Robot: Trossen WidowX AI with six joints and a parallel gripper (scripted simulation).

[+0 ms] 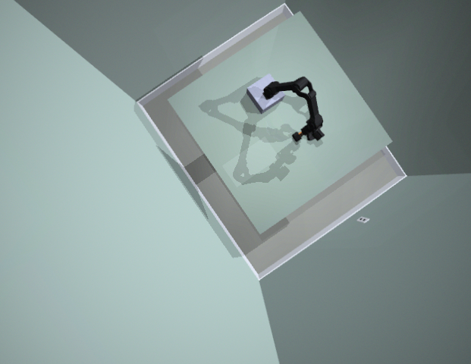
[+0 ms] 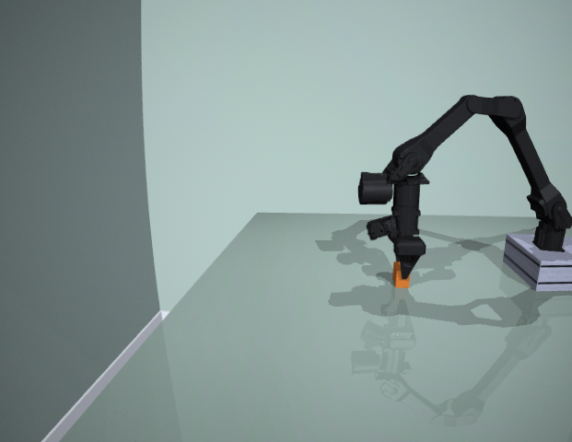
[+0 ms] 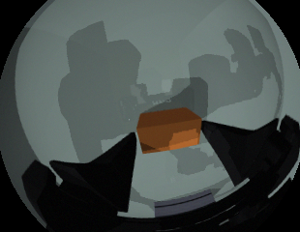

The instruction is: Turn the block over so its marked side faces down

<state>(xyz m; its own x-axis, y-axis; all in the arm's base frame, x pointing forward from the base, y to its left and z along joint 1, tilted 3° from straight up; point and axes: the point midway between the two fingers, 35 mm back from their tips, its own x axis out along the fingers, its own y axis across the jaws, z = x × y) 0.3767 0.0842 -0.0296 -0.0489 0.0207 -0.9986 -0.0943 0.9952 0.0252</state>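
Right now the orange block is 10 mm behind my gripper tip.
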